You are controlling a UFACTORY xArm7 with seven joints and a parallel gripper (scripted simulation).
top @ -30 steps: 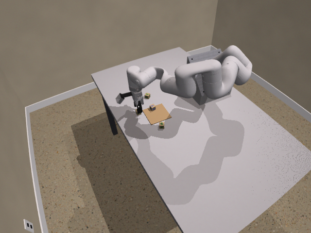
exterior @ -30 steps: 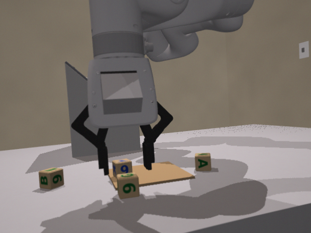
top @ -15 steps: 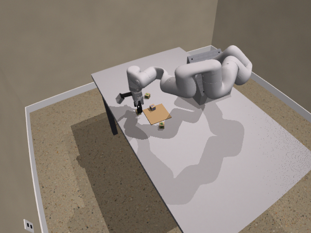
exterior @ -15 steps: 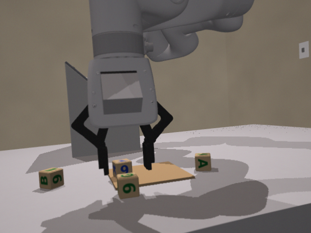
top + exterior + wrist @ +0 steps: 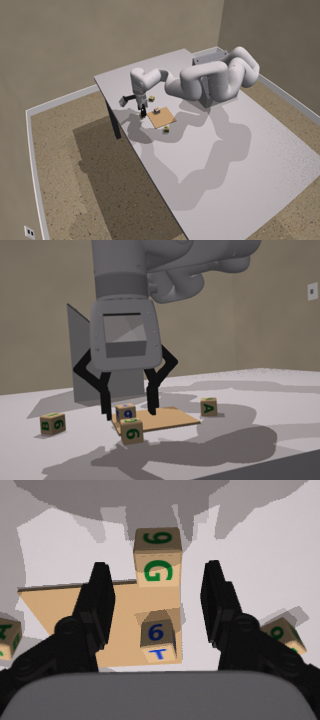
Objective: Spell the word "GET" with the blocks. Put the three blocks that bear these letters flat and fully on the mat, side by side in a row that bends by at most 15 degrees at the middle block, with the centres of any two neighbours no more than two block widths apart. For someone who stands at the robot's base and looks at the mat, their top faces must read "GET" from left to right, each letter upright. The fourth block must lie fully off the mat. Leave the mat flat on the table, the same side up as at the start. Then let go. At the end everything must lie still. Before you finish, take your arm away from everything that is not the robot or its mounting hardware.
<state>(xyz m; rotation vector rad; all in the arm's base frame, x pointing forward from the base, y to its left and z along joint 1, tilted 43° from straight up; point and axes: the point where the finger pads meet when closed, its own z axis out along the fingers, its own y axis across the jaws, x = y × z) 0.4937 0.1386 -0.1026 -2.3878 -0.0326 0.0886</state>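
Now: the wooden block 4 cm below my hand. From my hand the other things lie so: tan mat: 10 cm behind, 5 cm to the left, 5 cm below.
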